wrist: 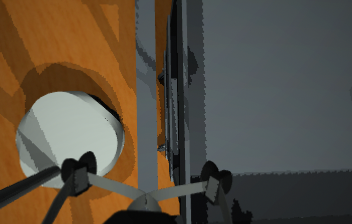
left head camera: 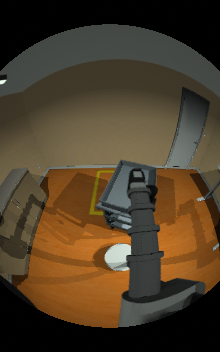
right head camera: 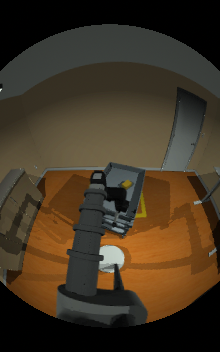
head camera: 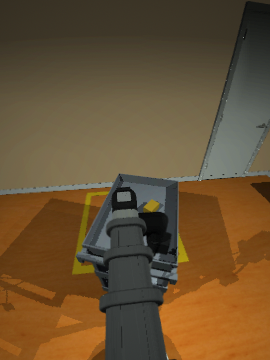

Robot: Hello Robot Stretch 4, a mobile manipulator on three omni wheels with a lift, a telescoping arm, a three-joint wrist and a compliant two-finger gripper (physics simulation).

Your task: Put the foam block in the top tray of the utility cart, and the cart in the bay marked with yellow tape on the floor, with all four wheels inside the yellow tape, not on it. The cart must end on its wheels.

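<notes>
The grey utility cart (head camera: 172,200) (left head camera: 114,181) (right head camera: 139,190) stands upright, slightly turned, overlapping the yellow tape (head camera: 85,225) (left head camera: 96,192) (right head camera: 141,215). Tape shows left of it and at its right front; its wheels are hidden, so their places cannot be told. The yellow foam block (head camera: 151,205) (right head camera: 127,184) lies in the top tray; the arm hides it in the left head view. My gripper (wrist: 150,170) is open over the cart's near end. The cart's grey handle bar (wrist: 146,100) runs between the two fingertips in the wrist view; whether it touches a finger cannot be told.
A white round object (left head camera: 117,257) (right head camera: 111,258) (wrist: 70,135) is on the floor in front of the cart. The wall (head camera: 100,110) is close behind the bay, with a grey door (head camera: 232,105) at the right. A cabinet (left head camera: 17,225) stands at the left.
</notes>
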